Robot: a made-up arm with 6 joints. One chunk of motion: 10 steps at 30 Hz.
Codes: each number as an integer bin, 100 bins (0 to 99) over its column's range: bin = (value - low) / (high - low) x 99, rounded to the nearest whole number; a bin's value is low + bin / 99 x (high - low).
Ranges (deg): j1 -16..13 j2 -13..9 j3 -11..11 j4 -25..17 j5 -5..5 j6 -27..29
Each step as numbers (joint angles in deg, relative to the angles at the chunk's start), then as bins.
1 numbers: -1.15 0.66 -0.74 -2.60 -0.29 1.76
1 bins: 51 61 46 53 47 51
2 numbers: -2.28 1.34 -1.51 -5.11 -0.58 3.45
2 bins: 47 65 43 47 44 54
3 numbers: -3.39 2.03 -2.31 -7.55 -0.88 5.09
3 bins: 43 68 39 41 41 57
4 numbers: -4.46 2.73 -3.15 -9.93 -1.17 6.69
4 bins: 39 71 35 36 38 60
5 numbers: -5.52 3.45 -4.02 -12.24 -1.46 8.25
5 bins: 36 74 31 30 35 62
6 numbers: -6.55 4.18 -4.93 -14.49 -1.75 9.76
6 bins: 32 77 27 25 32 65
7 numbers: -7.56 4.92 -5.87 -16.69 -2.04 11.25
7 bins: 29 81 23 20 29 68
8 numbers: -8.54 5.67 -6.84 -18.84 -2.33 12.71
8 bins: 25 84 19 15 26 70
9 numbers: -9.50 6.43 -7.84 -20.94 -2.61 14.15
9 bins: 22 87 14 10 24 73
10 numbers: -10.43 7.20 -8.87 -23.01 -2.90 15.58
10 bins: 19 91 10 5 21 75
